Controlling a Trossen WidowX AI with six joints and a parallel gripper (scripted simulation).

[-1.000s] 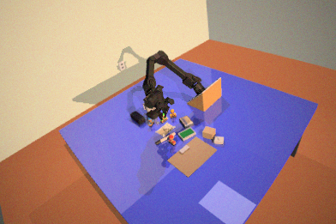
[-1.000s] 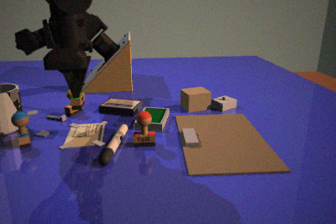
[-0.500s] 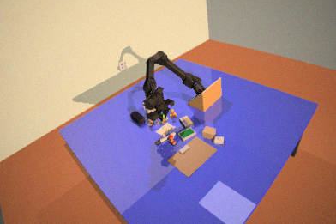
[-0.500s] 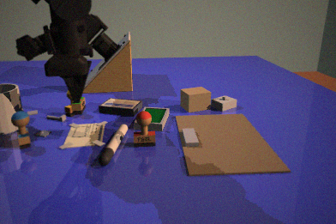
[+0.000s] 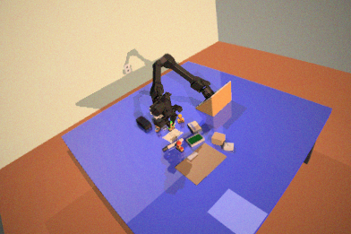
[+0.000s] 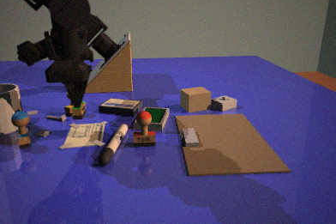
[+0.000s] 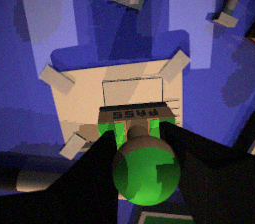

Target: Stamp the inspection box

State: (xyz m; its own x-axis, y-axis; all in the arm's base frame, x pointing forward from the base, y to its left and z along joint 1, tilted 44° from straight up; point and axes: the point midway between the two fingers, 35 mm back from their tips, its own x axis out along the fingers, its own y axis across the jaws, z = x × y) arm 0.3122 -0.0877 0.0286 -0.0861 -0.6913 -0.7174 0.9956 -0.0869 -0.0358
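Right now the inspection card is 10 mm ahead of my gripper tip, 10 mm to the left of it and 60 mm below it. Also, from my gripper tip: orange-knobbed stamp: 110 mm behind, 20 mm to the right, 40 mm below; then marker: 90 mm ahead, 60 mm to the left, 50 mm below; then blue-knobbed stamp: 20 mm ahead, 100 mm to the right, 40 mm below.
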